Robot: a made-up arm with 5 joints. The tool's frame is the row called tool.
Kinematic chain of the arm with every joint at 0, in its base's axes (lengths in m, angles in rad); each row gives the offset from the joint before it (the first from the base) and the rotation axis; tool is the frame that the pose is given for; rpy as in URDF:
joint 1: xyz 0.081 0 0.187 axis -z
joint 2: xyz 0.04 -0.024 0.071 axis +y
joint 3: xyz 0.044 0 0.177 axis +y
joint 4: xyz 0.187 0 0.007 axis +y
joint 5: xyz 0.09 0.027 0 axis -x
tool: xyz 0 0 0 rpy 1.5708 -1.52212 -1.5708
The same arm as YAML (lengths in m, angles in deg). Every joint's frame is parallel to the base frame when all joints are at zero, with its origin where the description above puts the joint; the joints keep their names.
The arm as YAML. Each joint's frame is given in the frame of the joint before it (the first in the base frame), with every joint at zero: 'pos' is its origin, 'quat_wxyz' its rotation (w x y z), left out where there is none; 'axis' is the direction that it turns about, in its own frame. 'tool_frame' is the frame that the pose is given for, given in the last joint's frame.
length_unit: m
angle_unit: deg
joints:
  - joint: joint 1
    pos: [0.081, 0.0, 0.187]
    axis: [0.0, 0.0, -1.0]
  - joint: joint 2
    pos: [0.04, -0.024, 0.071]
    axis: [0.0, 1.0, 0.0]
  - joint: joint 3
    pos: [0.044, 0.0, 0.177]
    axis: [0.0, 1.0, 0.0]
  - joint: joint 4
    pos: [0.187, 0.0, 0.007]
    axis: [0.0, 1.0, 0.0]
  - joint: joint 5
    pos: [0.09, 0.027, 0.0]
    axis: [-1.0, 0.0, 0.0]
tool_frame:
  pos: [0.0, 0.0, 0.0]
  quat_wxyz: [0.706897, 0.017208, -0.706897, -0.017208]

